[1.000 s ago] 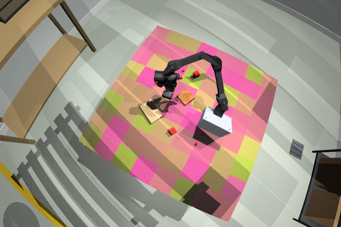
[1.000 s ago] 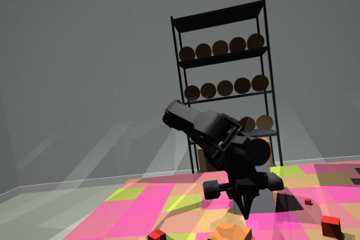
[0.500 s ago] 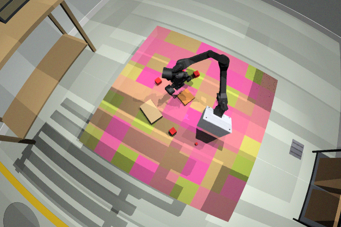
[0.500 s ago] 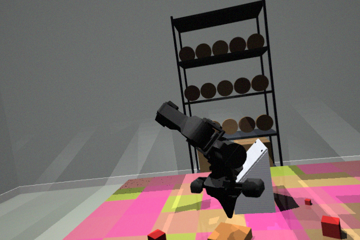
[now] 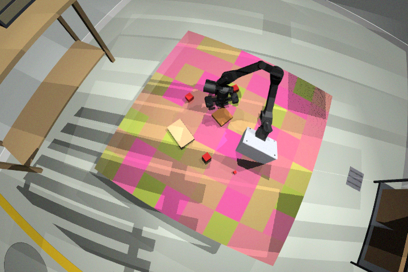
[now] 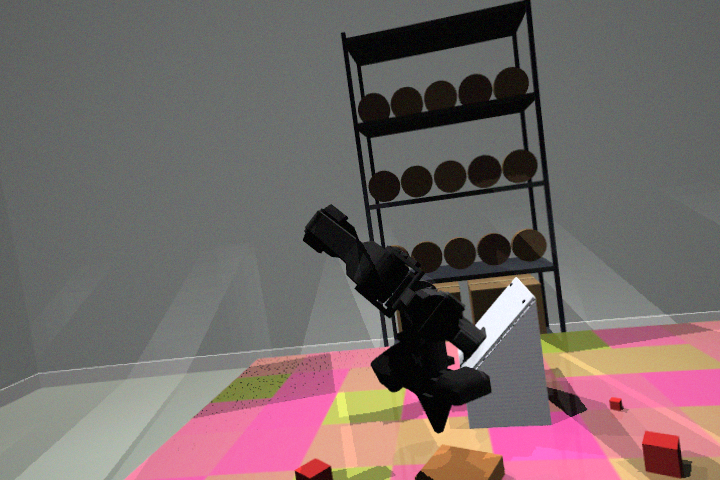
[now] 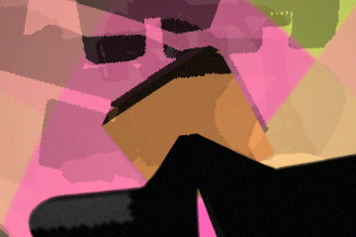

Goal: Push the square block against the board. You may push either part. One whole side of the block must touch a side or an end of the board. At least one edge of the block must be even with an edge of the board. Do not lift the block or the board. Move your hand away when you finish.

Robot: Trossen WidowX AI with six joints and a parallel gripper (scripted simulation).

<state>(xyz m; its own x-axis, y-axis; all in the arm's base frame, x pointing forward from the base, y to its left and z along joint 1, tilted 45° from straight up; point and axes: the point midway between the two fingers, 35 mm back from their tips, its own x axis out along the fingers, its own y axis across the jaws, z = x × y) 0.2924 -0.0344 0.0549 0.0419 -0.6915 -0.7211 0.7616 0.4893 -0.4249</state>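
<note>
Right now the square block is 8 cm below my gripper tip, 3 cm behind it and 2 cm to the left of it. The rest, counted from my gripper tip: tan board 25 cm to the left, 14 cm ahead, 8 cm below.
</note>
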